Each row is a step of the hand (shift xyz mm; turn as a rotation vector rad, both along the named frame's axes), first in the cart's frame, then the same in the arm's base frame.
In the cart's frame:
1: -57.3 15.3 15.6 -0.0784 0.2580 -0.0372
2: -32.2 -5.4 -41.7 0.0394 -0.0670 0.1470
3: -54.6 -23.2 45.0 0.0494 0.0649 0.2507
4: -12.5 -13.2 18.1 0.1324 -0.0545 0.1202
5: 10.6 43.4 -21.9 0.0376 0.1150 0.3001
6: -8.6 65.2 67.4 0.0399 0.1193 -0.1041
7: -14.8 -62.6 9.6 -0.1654 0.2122 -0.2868
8: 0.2 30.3 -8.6 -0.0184 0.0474 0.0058
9: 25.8 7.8 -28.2 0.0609 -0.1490 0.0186
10: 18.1 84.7 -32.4 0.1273 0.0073 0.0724
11: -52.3 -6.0 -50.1 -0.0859 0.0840 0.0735
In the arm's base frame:
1: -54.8 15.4 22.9 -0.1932 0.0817 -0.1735
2: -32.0 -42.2 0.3 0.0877 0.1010 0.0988
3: -30.2 23.2 64.0 0.0515 0.2551 0.0423
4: -2.1 8.4 24.1 0.1592 0.0923 0.0329
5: -14.1 2.3 -47.7 0.0256 0.3209 0.0328
6: -27.3 89.0 -14.1 -0.0360 -0.0311 -0.1562
7: 17.4 -22.6 58.5 -0.2862 -0.1671 -0.2118
8: -15.1 6.8 -26.8 -0.0371 0.0257 -0.0242
9: 14.7 -18.5 -31.0 0.1248 -0.0482 0.0915
10: -28.2 13.3 -87.1 0.1190 0.0791 -0.0330
11: -50.6 -51.8 6.5 -0.1026 0.0958 0.0114

